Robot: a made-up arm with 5 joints.
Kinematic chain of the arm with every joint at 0, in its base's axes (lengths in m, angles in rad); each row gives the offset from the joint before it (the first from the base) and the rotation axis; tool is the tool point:
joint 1: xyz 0 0 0.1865 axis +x
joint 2: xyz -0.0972 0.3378 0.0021 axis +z
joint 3: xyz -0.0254 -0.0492 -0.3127 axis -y
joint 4: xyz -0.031 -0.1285 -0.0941 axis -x
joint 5: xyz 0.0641 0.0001 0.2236 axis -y
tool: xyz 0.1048 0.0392 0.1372
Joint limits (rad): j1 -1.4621..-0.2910 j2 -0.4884..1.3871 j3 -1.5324..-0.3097 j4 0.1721..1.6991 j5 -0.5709..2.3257
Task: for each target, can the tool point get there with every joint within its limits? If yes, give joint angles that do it. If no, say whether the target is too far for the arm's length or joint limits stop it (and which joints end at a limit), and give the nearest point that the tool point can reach.
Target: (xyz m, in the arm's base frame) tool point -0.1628 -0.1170 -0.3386
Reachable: yes | joints -1.3504 0.2279 -1.2128 1.1240 1.3523
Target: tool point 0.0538 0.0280 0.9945
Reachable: no: joint limits stop it (at a limit: joint 1, joint 2, joint 3, joint 4) | nearest point -0.0432 0.2056 0.0764 | short by 0.940 m
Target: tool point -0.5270 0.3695 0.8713
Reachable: no: joint limits stop it (at a limit: joint 1, joint 2, joint 3, joint 4) | nearest point -0.1517 0.2534 0.0607 | short by 0.901 m
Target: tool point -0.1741 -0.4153 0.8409
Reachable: no: joint limits stop it (at a limit: joint 1, joint 2, joint 4, joint 5) | nearest point -0.1615 -0.3035 0.0436 | short by 0.805 m
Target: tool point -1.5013 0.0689 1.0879
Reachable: no: too far | nearest point -0.3275 -0.2606 -0.0114 | short by 1.642 m
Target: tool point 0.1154 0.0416 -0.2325
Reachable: yes | joints -0.7745 -0.3352 -1.0367 0.5394 0.3585
